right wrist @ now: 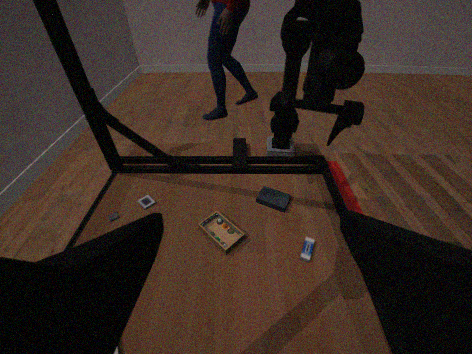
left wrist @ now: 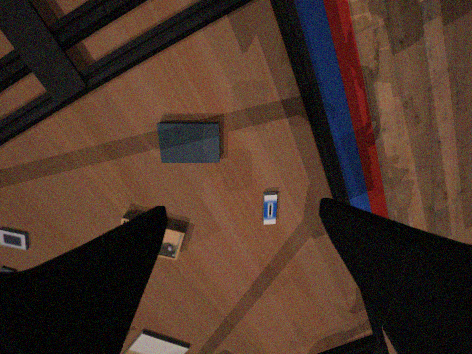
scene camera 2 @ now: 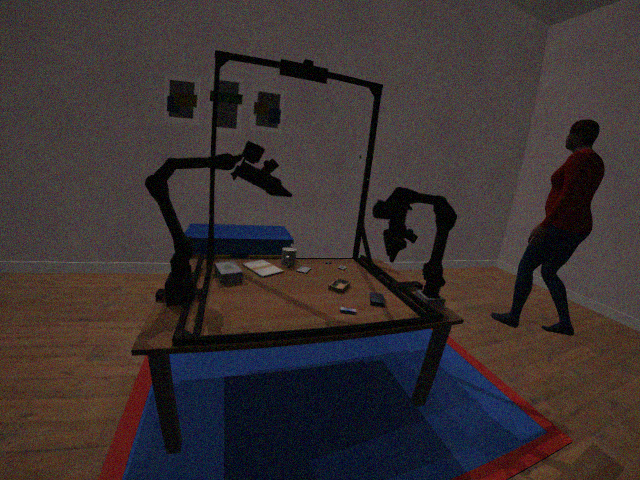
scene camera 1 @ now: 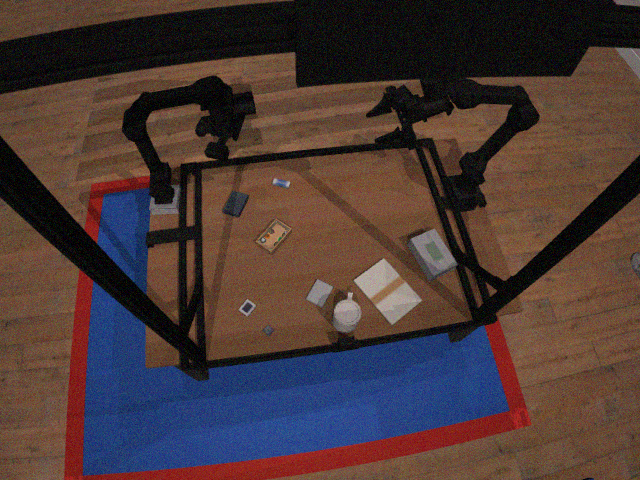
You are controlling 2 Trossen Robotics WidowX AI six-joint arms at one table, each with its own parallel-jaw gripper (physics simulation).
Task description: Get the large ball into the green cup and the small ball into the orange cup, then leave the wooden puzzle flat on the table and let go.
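Places are measured from the left arm's base along level axes (x ahead, y left, z up), in millimetres.
Where they show: left gripper, fingertip midpoint: (right wrist: 308, 141) (left wrist: 243, 209) (scene camera 2: 389, 258) (scene camera 1: 230, 150); right gripper, fingertip midpoint: (right wrist: 252, 220) (scene camera 2: 289, 194) (scene camera 1: 370, 128); left arm's base at its link origin: (right wrist: 280, 143) (scene camera 2: 430, 294) (scene camera 1: 164, 196); right arm's base at its link origin: (scene camera 2: 181, 277) (scene camera 1: 465, 185).
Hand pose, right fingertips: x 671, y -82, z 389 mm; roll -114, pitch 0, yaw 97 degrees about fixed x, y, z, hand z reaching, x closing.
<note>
Things, the pixels of their top centre, and the offset from my right fingertips. "spot": a spot on its surface instead.
- wooden puzzle at its top centre: (left wrist: 150, 240) (right wrist: 220, 228) (scene camera 1: 273, 235) (scene camera 2: 339, 283) dx -281, dy -83, dz -408 mm
- dark blue box at its top centre: (left wrist: 189, 144) (right wrist: 273, 196) (scene camera 1: 235, 202) (scene camera 2: 377, 297) dx -416, dy +56, dz -412 mm
- blue-white item at its top centre: (left wrist: 270, 210) (right wrist: 307, 247) (scene camera 1: 281, 182) (scene camera 2: 348, 309) dx -254, dy +139, dz -417 mm
- white mug at a spot on its surface: (scene camera 1: 346, 314) spot: dx -70, dy -389, dz -346 mm
- open notebook at its top centre: (scene camera 1: 388, 290) (scene camera 2: 262, 267) dx +79, dy -294, dz -420 mm
- grey box at its top centre: (scene camera 1: 434, 251) (scene camera 2: 228, 267) dx +242, dy -182, dz -381 mm
The wooden puzzle (scene camera 1: 273, 236) (scene camera 2: 339, 285) (left wrist: 172, 242) (right wrist: 222, 231) is a small shallow tray lying flat on the table, angled, with tiny grey, orange and green details inside. The balls and cups are too small and dark to tell apart, so I cannot tell where each ball lies. My left gripper (scene camera 1: 210, 138) (scene camera 2: 391, 257) (left wrist: 243, 209) is open and empty, above the table's edge near the dark blue box; its finger hides part of the puzzle in the left wrist view. My right gripper (scene camera 1: 372, 127) (scene camera 2: 289, 194) (right wrist: 252, 220) is open and empty, raised high, away from the puzzle.
A dark blue box (scene camera 1: 235, 203) (left wrist: 189, 143) (right wrist: 273, 199) and a blue-white item (scene camera 1: 281, 182) (left wrist: 270, 209) (right wrist: 307, 249) lie near the puzzle. A white mug (scene camera 1: 346, 314) (scene camera 2: 288, 256), an open notebook (scene camera 1: 372, 279) and a grey box (scene camera 1: 421, 250) stand farther off. A black frame borders the table.
</note>
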